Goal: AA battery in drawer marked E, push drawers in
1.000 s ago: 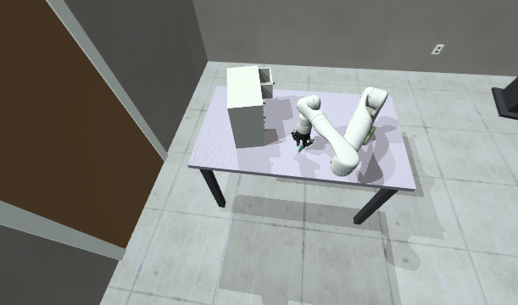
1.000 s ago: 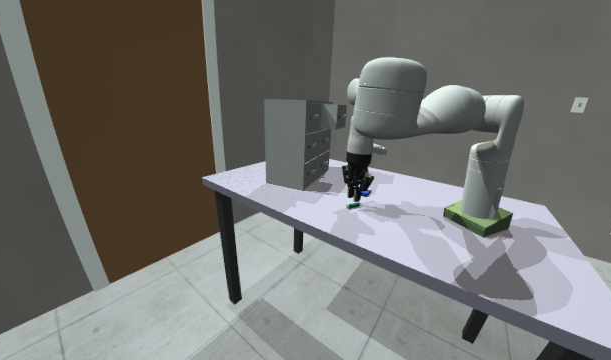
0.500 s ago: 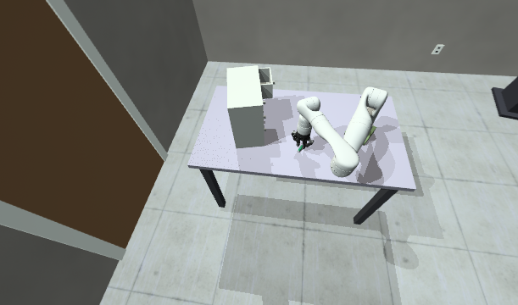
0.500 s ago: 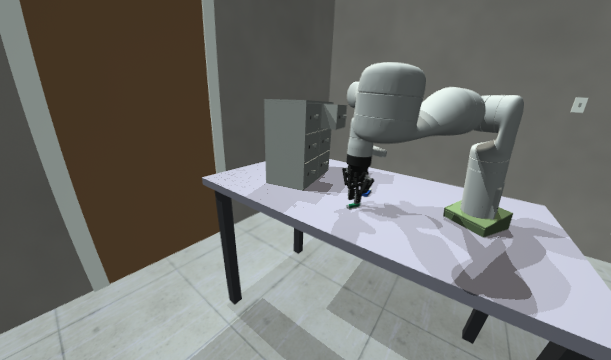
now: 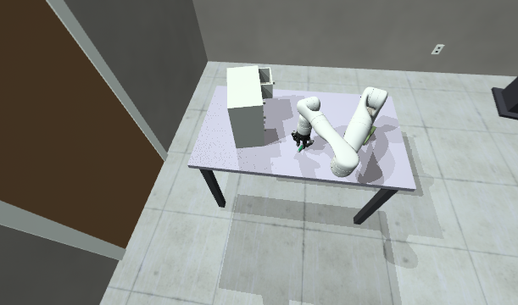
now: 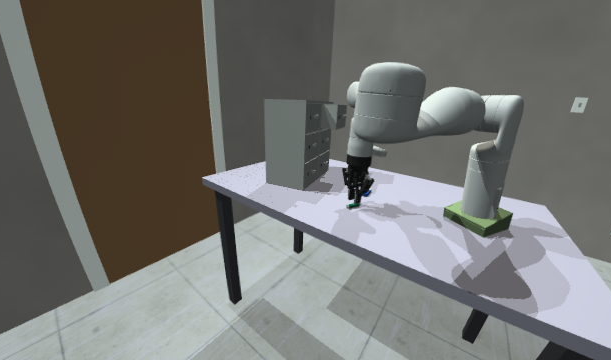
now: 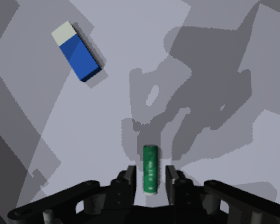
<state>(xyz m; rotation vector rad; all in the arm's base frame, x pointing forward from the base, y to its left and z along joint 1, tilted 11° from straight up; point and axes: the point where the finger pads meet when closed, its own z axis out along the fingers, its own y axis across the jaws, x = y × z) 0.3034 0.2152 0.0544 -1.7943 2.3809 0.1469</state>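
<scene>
My gripper is now 30 mm above the green AA battery. From my hand the other things lie so: blue block: 40 mm ahead, 150 mm to the right, 30 mm below; then drawer: 310 mm ahead, 160 mm to the right, 210 mm above.
</scene>
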